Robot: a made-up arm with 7 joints. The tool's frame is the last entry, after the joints.
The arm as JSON. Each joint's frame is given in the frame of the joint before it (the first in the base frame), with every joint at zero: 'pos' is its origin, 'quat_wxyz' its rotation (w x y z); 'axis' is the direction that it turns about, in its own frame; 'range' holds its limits. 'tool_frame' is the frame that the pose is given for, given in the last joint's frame.
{
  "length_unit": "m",
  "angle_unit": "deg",
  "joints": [
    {
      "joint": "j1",
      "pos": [
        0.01,
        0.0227,
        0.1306
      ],
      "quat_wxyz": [
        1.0,
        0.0,
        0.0,
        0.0
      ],
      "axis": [
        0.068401,
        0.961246,
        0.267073
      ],
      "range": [
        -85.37,
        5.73
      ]
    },
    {
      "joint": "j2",
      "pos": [
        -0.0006,
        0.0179,
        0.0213
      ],
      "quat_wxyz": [
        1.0,
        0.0,
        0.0,
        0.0
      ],
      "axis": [
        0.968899,
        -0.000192,
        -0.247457
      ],
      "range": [
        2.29,
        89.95
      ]
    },
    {
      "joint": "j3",
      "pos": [
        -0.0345,
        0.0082,
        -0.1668
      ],
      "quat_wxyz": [
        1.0,
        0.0,
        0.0,
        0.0
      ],
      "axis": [
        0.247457,
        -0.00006,
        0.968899
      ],
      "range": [
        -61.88,
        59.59
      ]
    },
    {
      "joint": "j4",
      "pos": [
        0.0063,
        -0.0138,
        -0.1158
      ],
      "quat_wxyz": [
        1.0,
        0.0,
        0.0,
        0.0
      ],
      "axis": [
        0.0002,
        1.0,
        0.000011
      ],
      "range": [
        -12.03,
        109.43
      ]
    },
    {
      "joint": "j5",
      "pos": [
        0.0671,
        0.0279,
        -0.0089
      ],
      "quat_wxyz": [
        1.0,
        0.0,
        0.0,
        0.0
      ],
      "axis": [
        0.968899,
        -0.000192,
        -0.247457
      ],
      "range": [
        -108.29,
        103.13
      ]
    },
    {
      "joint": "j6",
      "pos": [
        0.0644,
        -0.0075,
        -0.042
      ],
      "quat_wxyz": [
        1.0,
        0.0,
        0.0,
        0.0
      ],
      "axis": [
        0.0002,
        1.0,
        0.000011
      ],
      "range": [
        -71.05,
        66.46
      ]
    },
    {
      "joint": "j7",
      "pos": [
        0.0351,
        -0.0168,
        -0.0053
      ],
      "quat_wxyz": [
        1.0,
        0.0,
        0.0,
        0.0
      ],
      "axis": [
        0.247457,
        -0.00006,
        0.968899
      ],
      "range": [
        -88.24,
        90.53
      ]
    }
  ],
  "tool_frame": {
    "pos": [
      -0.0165,
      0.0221,
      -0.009
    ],
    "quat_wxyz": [
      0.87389,
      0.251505,
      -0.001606,
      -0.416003
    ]
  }
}
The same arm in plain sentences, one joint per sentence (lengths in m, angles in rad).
The arm has seven revolute joints in a row. What follows holds with every joint at zero, and every direction is one of the base frame's. The first joint sits 0.01 m along +x and 0.0227 m along +y and 0.1306 m along +z from the base frame's origin and rotates about the direction (0.068403, 0.961235, 0.26711), from -1.49 to 0.1 rad. The second joint sits 0.0006 m along -x and 0.0179 m along +y and 0.0213 m along +z from the first joint and rotates about the direction (0.968889, -0.0002, -0.247497), from 0.04 to 1.5699 rad. The third joint sits 0.0345 m along -x and 0.0082 m along +y and 0.1668 m along -z from the second joint and rotates about the direction (0.247497, -0.0001, 0.968889), from -1.08 to 1.04 rad. The fourth joint sits 0.0063 m along +x and 0.0138 m along -y and 0.1158 m along -z from the third joint and rotates about the direction (0.0002, 1, 0), from -0.21 to 1.9099 rad. The fifth joint sits 0.0671 m along +x and 0.0279 m along +y and 0.0089 m along -z from the fourth joint and rotates about the direction (0.968889, -0.0002, -0.247497), from -1.89 to 1.8 rad. The sixth joint sits 0.0644 m along +x and 0.0075 m along -y and 0.042 m along -z from the fifth joint and rotates about the direction (0.0002, 1, 0), from -1.2401 to 1.1599 rad. The seventh joint sits 0.0351 m along +x and 0.0168 m along -y and 0.0053 m along -z from the sixth joint and rotates about the direction (0.247497, -0.0001, 0.968889), from -1.5401 to 1.58 rad. The tool frame, which is the frame that the pose is given for, sits 0.0165 m along -x and 0.0221 m along +y and 0.009 m along -z from the seventh joint; its axes are the base frame's turned by roll 0.4675, pitch 0.2079 and yaw -0.8389 rad (as in URDF: about the fixed x, then y, then z).
